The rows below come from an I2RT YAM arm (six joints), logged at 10 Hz.
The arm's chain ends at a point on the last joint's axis. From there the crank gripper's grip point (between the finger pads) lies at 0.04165 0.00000 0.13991 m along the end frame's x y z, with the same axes.
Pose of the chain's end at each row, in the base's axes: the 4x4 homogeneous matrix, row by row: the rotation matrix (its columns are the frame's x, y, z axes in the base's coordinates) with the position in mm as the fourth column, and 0 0 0 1 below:
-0.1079 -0.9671 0.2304 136.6; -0.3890 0.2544 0.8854 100.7; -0.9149 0.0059 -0.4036 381.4; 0 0 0 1
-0.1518 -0.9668 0.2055 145.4; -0.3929 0.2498 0.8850 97.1; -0.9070 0.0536 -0.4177 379.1; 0 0 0 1
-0.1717 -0.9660 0.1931 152.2; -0.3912 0.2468 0.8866 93.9; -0.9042 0.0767 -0.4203 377.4; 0 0 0 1
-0.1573 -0.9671 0.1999 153.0; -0.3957 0.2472 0.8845 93.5; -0.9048 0.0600 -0.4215 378.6; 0 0 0 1
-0.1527 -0.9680 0.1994 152.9; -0.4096 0.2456 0.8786 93.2; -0.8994 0.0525 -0.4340 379.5; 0 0 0 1
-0.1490 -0.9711 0.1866 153.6; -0.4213 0.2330 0.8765 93.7; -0.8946 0.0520 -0.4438 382.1; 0 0 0 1
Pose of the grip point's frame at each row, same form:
-0.1079 -0.9671 0.2304 164.3; -0.3890 0.2544 0.8854 208.4; -0.9149 0.0059 -0.4036 286.8; 0 0 0 1
-0.1518 -0.9668 0.2055 167.8; -0.3929 0.2498 0.8850 204.6; -0.9070 0.0536 -0.4177 282.9; 0 0 0 1
-0.1717 -0.9660 0.1931 172.1; -0.3912 0.2468 0.8866 201.7; -0.9042 0.0767 -0.4203 280.9; 0 0 0 1
-0.1573 -0.9671 0.1999 174.4; -0.3957 0.2472 0.8845 200.8; -0.9048 0.0600 -0.4215 281.9; 0 0 0 1
-0.1527 -0.9680 0.1994 174.4; -0.4096 0.2456 0.8786 199.1; -0.8994 0.0525 -0.4340 281.3; 0 0 0 1
-0.1490 -0.9711 0.1866 173.5; -0.4213 0.2330 0.8765 198.8; -0.8946 0.0520 -0.4438 282.7; 0 0 0 1

